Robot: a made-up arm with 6 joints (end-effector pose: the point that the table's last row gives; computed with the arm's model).
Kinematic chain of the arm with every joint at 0, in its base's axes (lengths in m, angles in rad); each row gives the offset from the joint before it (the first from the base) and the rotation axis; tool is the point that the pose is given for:
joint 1: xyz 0 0 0.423 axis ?
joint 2: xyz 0 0 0 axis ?
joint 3: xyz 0 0 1.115 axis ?
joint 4: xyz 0 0 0 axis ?
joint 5: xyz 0.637 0 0 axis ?
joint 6: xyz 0 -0.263 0 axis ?
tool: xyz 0 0 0
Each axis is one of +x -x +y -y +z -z.
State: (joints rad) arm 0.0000 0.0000 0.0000 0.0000 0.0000 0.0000
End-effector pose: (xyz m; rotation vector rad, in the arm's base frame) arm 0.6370 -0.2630 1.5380 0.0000 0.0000 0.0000
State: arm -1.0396 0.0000 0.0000 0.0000 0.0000 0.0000
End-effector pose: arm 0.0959 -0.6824 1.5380 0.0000 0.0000 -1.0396
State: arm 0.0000 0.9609 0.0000 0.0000 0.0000 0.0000
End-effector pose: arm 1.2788 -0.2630 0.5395 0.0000 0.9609 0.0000
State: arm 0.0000 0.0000 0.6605 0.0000 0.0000 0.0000
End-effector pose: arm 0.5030 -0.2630 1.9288 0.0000 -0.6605 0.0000
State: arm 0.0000 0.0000 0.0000 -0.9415 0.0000 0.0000
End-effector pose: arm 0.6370 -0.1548 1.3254 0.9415 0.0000 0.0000
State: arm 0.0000 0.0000 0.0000 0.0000 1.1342 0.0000
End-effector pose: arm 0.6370 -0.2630 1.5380 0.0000 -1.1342 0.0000
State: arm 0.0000 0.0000 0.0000 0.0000 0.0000 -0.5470
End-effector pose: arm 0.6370 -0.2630 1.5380 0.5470 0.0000 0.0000
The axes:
joint 1: +z
joint 2: +y
joint 3: -y
joint 4: -x
joint 5: -y
joint 6: -x

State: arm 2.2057 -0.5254 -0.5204 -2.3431 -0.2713 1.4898
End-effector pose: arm -0.1944 -0.0455 1.2024 0.6068 0.9166 2.2990
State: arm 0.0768 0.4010 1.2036 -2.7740 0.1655 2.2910
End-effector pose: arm 0.9242 0.3173 1.8420 0.5143 -0.6305 0.1745
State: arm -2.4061 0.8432 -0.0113 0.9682 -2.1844 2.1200
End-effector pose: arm -1.1487 -0.8384 0.8264 1.3613 1.0958 1.2291
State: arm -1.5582 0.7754 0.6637 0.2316 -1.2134 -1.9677
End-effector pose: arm -0.2381 -1.4234 1.2083 -1.9541 0.6692 2.3297
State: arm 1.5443 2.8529 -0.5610 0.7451 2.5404 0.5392
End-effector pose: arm 0.1841 -0.3491 -0.6463 -0.3972 0.8216 1.7857
